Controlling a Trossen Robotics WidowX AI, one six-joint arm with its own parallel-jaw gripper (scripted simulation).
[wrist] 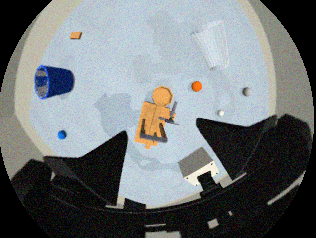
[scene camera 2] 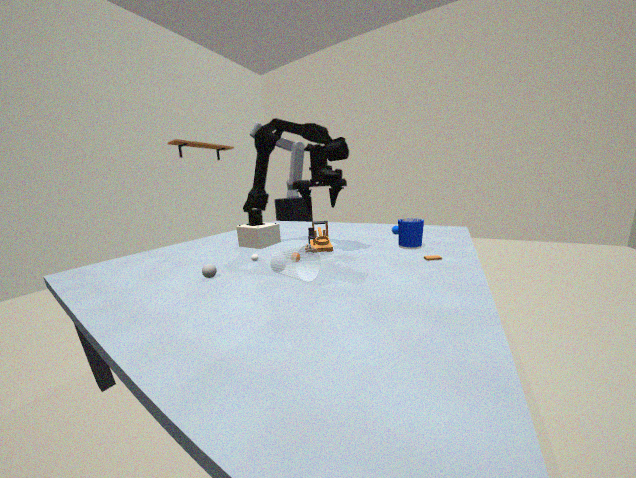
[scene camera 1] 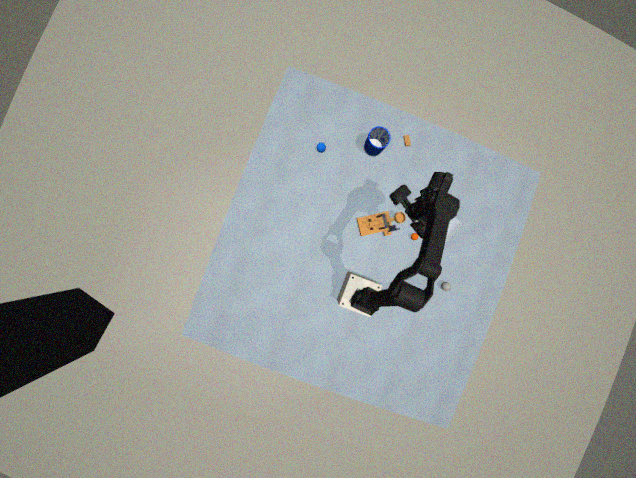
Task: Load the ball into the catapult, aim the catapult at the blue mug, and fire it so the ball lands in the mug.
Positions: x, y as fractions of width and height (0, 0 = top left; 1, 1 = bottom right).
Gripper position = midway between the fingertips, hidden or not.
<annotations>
My gripper shows in the wrist view (0.51, 0.54), in scene camera 2 (0.51, 0.44) and in scene camera 1 (0.63, 0.45).
</annotations>
